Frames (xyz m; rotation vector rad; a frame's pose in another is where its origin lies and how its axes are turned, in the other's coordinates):
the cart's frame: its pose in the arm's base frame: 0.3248 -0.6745 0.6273 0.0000 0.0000 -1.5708
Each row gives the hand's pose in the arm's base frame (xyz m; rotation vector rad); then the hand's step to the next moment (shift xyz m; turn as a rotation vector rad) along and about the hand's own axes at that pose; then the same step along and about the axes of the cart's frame.
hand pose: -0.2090 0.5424 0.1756 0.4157 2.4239 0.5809
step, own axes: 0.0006 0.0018 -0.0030 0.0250 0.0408 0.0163
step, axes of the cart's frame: -0.0009 -0.0020 0.0028 -0.0503 -0.0028 -0.0036
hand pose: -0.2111 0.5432 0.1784 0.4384 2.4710 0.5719
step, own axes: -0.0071 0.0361 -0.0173 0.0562 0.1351 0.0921
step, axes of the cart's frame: -0.0227 0.0020 0.0337 -0.1670 0.0342 -0.0289
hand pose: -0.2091 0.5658 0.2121 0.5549 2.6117 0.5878
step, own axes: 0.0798 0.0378 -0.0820 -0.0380 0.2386 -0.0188
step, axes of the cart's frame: -0.0422 -0.0940 0.0624 -0.1753 0.0916 0.1400
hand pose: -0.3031 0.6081 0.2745 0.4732 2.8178 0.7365
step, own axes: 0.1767 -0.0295 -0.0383 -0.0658 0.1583 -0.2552
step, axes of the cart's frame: -0.0207 -0.1820 0.0000 0.0052 0.0353 0.3054
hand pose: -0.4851 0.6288 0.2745 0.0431 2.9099 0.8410
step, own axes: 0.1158 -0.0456 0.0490 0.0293 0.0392 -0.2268
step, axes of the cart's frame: 0.0058 -0.1092 -0.0770 0.0854 -0.0555 0.2085
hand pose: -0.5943 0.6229 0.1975 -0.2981 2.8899 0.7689
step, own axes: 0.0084 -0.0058 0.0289 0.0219 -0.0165 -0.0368
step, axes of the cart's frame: -0.0083 -0.0045 -0.0292 0.0359 -0.0205 0.0198
